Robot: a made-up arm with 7 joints. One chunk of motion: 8 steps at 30 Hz.
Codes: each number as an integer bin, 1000 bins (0 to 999) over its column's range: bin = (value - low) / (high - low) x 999, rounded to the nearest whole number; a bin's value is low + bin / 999 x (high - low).
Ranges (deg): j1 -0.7..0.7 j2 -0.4..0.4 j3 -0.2..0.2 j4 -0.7..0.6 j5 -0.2..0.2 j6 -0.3..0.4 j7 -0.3..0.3
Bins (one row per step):
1: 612 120 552 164 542 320 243
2: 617 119 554 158 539 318 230
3: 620 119 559 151 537 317 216
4: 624 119 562 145 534 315 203
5: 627 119 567 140 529 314 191
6: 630 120 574 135 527 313 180
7: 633 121 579 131 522 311 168
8: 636 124 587 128 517 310 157
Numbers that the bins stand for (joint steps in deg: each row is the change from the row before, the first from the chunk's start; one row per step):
1: 0.158 -0.304 0.021 -0.487 0.017 -0.076 -0.154
2: 0.165 -0.305 0.022 -0.494 0.016 -0.077 -0.162
3: 0.169 -0.305 0.024 -0.504 0.015 -0.078 -0.170
4: 0.174 -0.305 0.025 -0.511 0.014 -0.079 -0.178
5: 0.179 -0.305 0.027 -0.518 0.012 -0.080 -0.185
6: 0.183 -0.304 0.030 -0.524 0.011 -0.081 -0.192
7: 0.187 -0.303 0.032 -0.530 0.009 -0.082 -0.199
8: 0.191 -0.301 0.035 -0.533 0.007 -0.083 -0.206

